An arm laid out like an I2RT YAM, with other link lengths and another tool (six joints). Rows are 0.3 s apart.
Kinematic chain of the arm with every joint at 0, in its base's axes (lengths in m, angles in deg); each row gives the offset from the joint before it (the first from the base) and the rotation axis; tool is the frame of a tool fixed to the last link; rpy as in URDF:
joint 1: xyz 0 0 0.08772 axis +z
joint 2: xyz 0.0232 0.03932 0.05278 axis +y
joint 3: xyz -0.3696 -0.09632 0 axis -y
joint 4: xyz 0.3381 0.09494 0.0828 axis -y
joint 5: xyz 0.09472 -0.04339 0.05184 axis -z
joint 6: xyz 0.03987 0 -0.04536 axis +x
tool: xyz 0.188 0.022 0.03 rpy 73.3 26.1 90
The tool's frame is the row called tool.
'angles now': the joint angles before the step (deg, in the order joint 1, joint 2, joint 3, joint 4, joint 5, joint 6). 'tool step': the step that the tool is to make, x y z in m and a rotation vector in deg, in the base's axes. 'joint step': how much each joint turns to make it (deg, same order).
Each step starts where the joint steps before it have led.
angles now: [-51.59 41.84 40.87 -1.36 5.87 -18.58]
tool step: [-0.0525 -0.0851 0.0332 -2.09 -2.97 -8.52]
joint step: [-15.16 8.93 4.62 7.56 -6.65 1.40]
